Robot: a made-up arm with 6 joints.
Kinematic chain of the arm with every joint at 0, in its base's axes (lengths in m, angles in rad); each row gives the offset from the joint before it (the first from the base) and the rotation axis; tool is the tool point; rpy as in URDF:
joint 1: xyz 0 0 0.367 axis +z
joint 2: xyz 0 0 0 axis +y
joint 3: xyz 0.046 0 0.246 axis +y
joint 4: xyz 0.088 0 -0.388 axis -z
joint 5: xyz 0 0 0 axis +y
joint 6: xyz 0.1 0 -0.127 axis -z
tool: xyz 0 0 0 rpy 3.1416 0 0
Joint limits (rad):
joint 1: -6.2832..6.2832
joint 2: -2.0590..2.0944
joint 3: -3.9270..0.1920
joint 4: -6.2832..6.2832
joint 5: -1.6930..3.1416
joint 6: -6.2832..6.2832
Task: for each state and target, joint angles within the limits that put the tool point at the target. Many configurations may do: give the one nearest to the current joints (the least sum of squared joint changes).
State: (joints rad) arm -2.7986 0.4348 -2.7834 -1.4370 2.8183 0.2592
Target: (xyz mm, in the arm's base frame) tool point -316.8 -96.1 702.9
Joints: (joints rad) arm -2.5961 0.1265 -1.9595 -0.9650 3.1416 0.2592
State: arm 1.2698 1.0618 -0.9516 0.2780 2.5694 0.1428
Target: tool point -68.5 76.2 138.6
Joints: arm 1.4526 1.1198 -0.7191 0.5238 2.5475 0.1428
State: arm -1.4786 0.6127 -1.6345 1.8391 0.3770 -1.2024
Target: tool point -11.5 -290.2 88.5
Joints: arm -1.2814 0.4088 -0.6295 2.1605 -0.1063 -1.2024
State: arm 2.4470 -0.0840 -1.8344 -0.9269 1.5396 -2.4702
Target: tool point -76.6 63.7 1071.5
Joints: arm 2.9026 -0.6579 -2.0642 -0.5131 1.2512 -2.4702
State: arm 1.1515 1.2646 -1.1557 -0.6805 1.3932 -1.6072
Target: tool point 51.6 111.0 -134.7
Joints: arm 1.4586 1.3632 -1.0838 -0.4672 1.2299 -1.6072
